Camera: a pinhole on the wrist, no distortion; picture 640 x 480 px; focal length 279.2 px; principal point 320.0 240.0 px. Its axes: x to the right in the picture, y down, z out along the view. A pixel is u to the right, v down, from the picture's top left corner.
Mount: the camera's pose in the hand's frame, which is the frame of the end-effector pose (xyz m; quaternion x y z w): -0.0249 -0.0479 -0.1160 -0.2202 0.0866 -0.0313 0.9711
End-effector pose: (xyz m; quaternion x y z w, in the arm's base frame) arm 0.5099 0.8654 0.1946 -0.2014 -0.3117 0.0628 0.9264
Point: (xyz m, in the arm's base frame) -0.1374 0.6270 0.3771
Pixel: outside the picture
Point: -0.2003 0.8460 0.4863
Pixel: 75.8 28.4
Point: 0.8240 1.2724 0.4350
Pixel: 593.5 367.0
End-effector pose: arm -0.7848 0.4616 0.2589 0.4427 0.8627 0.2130 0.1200
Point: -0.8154 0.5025 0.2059
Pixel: 401.4 159.3
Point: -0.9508 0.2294 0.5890
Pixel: behind the camera
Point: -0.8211 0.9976 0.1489
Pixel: 546.3 289.3
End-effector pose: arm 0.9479 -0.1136 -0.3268 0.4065 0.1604 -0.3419 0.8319
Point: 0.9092 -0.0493 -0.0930
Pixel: 74.7 321.8
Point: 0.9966 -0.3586 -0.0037
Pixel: 264.4 198.1
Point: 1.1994 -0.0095 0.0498
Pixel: 233.0 447.4
